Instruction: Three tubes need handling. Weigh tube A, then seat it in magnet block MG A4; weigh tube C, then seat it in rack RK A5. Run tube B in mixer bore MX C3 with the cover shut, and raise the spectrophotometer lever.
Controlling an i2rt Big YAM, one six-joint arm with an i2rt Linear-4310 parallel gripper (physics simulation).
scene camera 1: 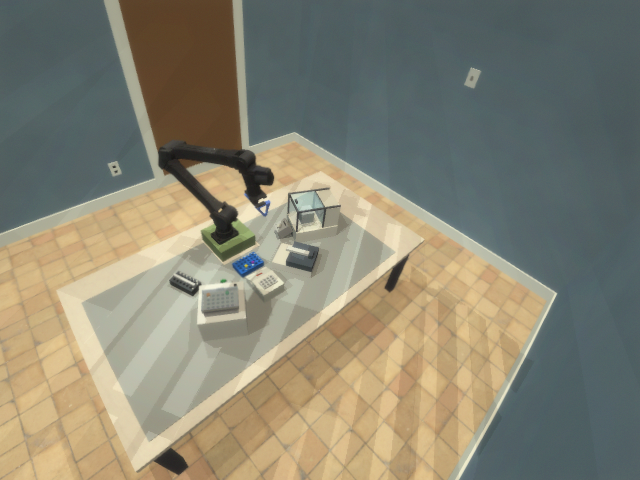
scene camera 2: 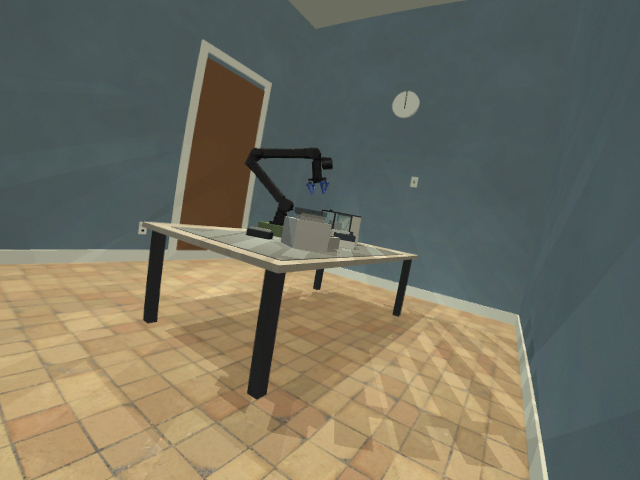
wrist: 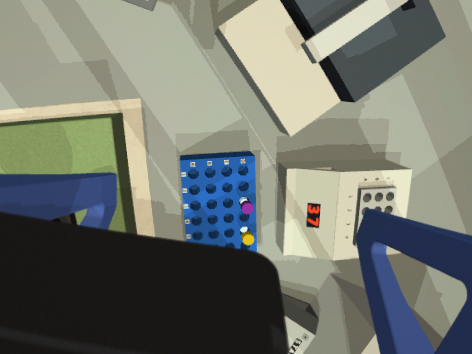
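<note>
My gripper is open and empty, high above the table. Below it, a blue rack holds a purple-capped tube and a yellow-capped tube in its right column. I cannot read which tube is which. The wrist housing hides the rack's lower edge. A cream block with a red 37 display and lettered bores is right of the rack. The dark instrument carries a pale bar. The glass-sided balance stands behind. A black block lies at the left.
A large white box with a grey holed top stands near the cream block; a small green thing shows behind it. A small grey button box is beside the balance. The arm's green base is left of the rack in the wrist view.
</note>
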